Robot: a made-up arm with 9 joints.
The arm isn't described. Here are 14 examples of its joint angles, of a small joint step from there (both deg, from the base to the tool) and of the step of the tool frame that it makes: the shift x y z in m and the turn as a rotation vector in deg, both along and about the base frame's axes.
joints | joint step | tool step
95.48 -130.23 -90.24 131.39 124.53 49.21 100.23 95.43 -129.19 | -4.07 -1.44 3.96 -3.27 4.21 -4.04 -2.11 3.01 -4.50 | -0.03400 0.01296 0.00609 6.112 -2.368 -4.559
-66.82 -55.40 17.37 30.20 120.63 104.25 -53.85 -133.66 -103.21 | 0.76 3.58 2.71 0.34 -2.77 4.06 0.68 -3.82 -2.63 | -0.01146 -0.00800 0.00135 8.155 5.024 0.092
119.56 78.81 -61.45 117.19 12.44 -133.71 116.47 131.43 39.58 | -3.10 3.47 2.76 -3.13 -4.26 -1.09 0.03 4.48 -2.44 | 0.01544 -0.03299 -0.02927 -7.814 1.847 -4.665
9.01 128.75 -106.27 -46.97 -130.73 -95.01 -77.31 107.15 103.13 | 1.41 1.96 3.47 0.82 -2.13 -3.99 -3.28 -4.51 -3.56 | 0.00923 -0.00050 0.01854 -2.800 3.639 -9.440
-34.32 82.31 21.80 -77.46 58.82 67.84 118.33 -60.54 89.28 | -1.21 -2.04 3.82 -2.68 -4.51 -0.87 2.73 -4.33 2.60 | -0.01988 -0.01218 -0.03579 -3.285 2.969 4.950
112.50 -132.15 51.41 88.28 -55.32 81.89 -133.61 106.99 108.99 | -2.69 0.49 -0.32 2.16 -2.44 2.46 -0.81 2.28 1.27 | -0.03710 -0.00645 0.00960 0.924 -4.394 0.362
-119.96 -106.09 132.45 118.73 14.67 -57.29 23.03 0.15 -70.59 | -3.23 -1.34 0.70 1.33 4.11 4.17 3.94 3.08 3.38 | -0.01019 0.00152 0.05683 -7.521 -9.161 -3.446
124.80 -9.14 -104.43 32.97 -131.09 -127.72 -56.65 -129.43 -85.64 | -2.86 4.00 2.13 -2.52 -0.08 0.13 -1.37 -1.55 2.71 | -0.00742 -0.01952 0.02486 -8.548 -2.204 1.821
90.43 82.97 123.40 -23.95 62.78 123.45 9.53 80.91 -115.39 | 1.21 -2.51 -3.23 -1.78 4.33 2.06 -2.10 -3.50 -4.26 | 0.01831 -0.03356 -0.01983 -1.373 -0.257 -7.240
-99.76 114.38 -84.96 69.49 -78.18 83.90 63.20 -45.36 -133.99 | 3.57 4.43 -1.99 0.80 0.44 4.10 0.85 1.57 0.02 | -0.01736 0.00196 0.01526 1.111 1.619 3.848
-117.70 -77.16 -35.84 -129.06 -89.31 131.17 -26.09 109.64 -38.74 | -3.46 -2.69 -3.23 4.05 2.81 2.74 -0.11 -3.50 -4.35 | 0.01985 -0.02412 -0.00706 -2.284 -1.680 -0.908
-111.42 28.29 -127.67 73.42 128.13 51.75 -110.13 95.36 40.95 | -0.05 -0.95 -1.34 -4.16 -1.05 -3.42 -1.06 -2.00 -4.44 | -0.00732 0.02181 0.00073 5.707 1.064 -0.990
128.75 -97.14 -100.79 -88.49 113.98 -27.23 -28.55 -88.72 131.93 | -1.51 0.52 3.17 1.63 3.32 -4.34 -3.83 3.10 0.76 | -0.04781 -0.06041 -0.08350 8.578 -1.711 -6.403
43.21 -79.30 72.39 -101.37 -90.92 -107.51 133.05 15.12 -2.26 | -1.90 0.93 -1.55 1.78 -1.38 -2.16 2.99 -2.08 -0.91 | -0.01282 0.01130 0.00697 -0.839 2.997 -3.614
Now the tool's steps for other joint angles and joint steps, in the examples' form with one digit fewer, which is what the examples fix.
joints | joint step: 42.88 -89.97 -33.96 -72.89 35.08 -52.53 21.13 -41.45 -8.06 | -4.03 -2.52 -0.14 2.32 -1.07 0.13 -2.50 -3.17 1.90
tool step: -0.0247 -0.0043 -0.0188 4.49 0.17 0.68
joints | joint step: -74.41 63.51 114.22 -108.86 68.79 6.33 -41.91 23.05 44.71 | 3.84 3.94 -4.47 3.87 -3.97 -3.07 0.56 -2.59 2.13
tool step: -0.0240 -0.0023 0.1557 8.69 14.01 0.97
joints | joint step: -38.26 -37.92 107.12 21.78 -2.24 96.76 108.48 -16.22 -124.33 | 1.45 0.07 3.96 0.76 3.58 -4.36 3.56 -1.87 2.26
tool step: -0.0303 -0.0257 0.0155 -3.36 1.85 1.76
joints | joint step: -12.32 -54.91 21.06 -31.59 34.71 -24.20 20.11 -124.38 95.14 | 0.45 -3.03 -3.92 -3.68 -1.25 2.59 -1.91 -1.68 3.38
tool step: -0.0259 -0.0415 0.0076 2.04 -2.04 -9.53
